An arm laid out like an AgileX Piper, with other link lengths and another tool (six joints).
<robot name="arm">
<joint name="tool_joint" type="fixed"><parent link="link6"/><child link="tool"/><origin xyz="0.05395 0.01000 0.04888" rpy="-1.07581 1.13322 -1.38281"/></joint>
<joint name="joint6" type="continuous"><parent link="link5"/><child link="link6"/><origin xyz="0.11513 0.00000 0.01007"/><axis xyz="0.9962 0 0.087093"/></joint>
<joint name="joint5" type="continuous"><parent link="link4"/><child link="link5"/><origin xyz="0.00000 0.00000 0.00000"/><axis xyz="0 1 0"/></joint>
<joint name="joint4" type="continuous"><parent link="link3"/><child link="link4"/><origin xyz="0.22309 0.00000 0.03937"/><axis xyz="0.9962 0 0.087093"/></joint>
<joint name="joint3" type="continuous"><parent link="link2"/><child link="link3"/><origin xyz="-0.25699 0.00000 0.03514"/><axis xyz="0 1 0"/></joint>
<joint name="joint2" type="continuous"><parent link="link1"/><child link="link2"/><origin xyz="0.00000 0.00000 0.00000"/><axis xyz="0 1 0"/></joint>
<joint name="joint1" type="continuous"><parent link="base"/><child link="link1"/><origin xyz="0.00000 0.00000 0.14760"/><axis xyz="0 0 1"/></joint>
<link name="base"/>
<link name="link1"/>
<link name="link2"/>
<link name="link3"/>
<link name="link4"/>
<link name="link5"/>
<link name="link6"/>
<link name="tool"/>
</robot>
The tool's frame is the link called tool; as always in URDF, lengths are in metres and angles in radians. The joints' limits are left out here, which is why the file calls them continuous.
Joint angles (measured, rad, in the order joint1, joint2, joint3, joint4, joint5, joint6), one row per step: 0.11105, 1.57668, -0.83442, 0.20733, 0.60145, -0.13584; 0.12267, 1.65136, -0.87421, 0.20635, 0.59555, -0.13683; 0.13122, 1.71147, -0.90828, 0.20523, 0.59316, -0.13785; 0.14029, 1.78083, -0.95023, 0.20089, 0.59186, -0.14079; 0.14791, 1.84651, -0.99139, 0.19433, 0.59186, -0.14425; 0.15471, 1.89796, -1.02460, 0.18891, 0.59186, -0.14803; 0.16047, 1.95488, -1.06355, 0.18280, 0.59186, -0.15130; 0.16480, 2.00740, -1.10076, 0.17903, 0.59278, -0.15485; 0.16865, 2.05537, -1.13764, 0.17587, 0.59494, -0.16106; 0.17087, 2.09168, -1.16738, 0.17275, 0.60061, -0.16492; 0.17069, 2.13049, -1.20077, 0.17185, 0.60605, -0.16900
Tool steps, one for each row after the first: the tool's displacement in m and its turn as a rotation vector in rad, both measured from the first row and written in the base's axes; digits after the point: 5 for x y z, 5 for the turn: 0.00951, 0.00475, -0.01283, -0.00519, 0.02859, 0.01222; 0.01694, 0.00852, -0.02363, -0.00962, 0.05180, 0.02209; 0.02546, 0.01270, -0.03646, -0.01733, 0.07682, 0.03660; 0.03318, 0.01633, -0.04927, -0.02647, 0.09995, 0.05192; 0.03899, 0.01957, -0.05964, -0.03403, 0.11688, 0.06606; 0.04578, 0.02260, -0.07118, -0.04186, 0.13355, 0.07921; 0.05192, 0.02523, -0.08210, -0.04759, 0.14870, 0.08980; 0.05778, 0.02786, -0.09191, -0.05288, 0.16059, 0.10225; 0.06192, 0.02960, -0.09948, -0.05691, 0.17183, 0.11122; 0.06697, 0.03068, -0.10737, -0.05900, 0.18196, 0.11646
